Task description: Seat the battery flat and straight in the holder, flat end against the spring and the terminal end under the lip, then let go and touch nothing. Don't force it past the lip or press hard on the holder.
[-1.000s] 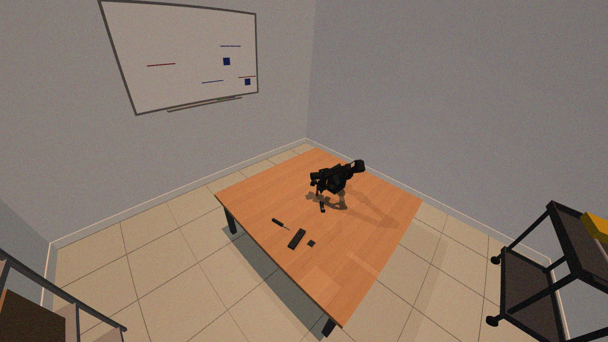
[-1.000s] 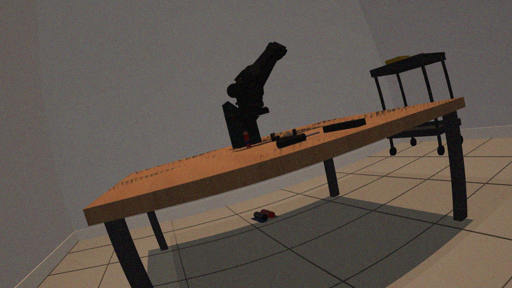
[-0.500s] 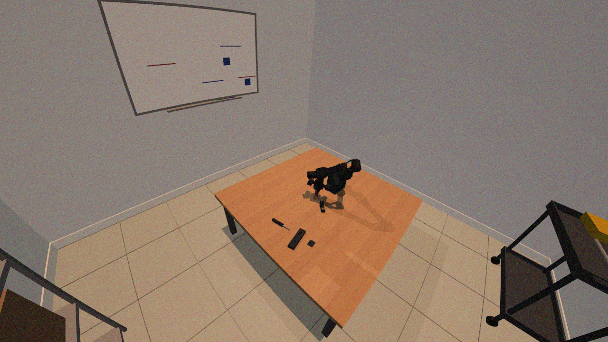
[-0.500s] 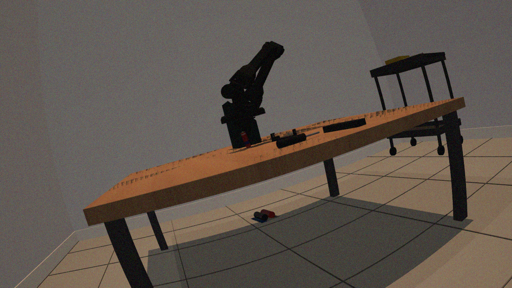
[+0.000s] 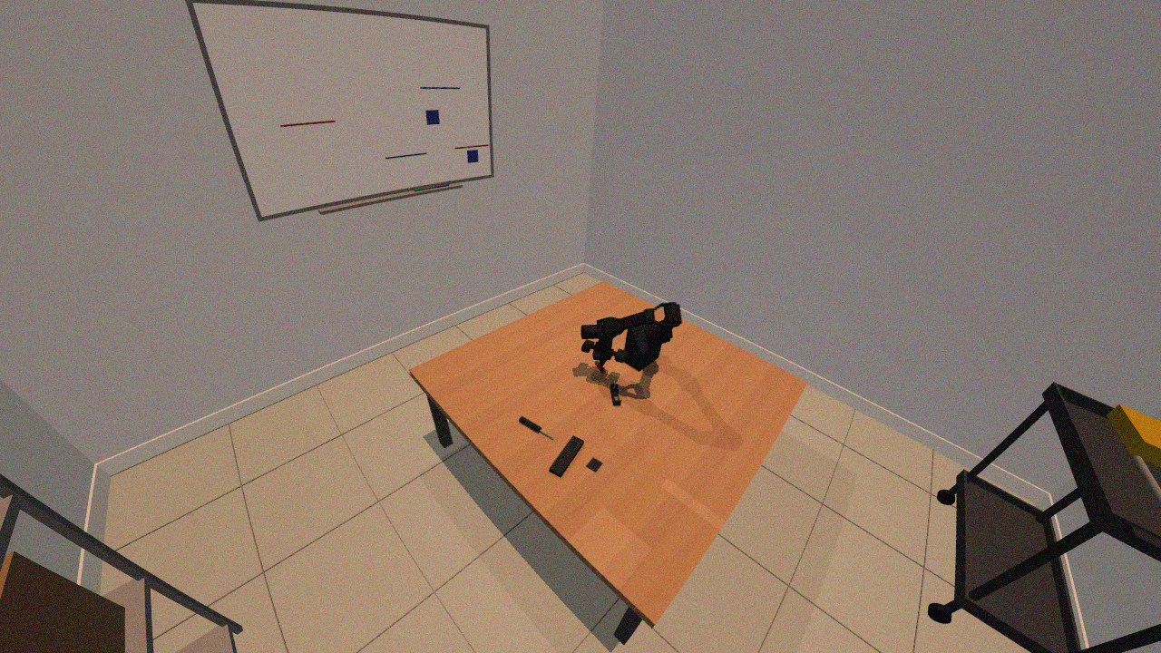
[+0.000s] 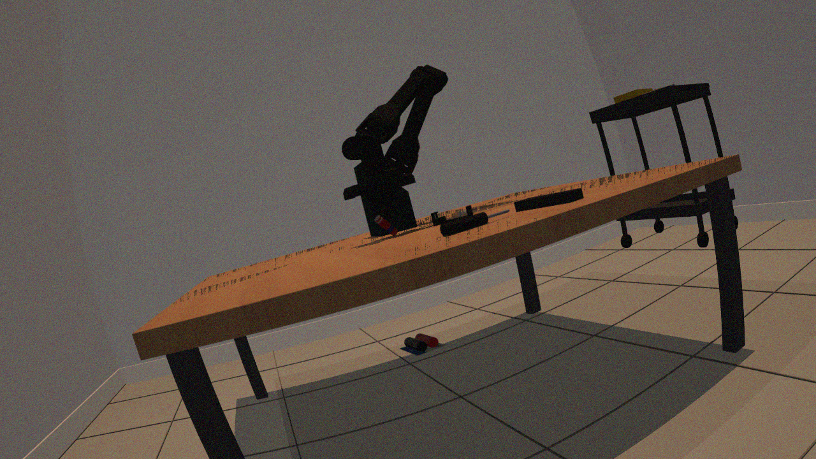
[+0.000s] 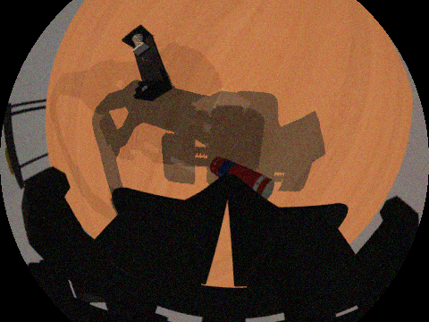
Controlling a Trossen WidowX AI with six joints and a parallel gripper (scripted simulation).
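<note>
The battery is 1 cm to the right of my gripper tip and 1 cm below it. From my gripper tip the other things lie so: black battery cover 35 cm ahead, 32 cm to the left, 4 cm below; black screwdriver 41 cm ahead, 8 cm to the left, 3 cm below; black remote 40 cm ahead, 23 cm to the left, 3 cm below.
</note>
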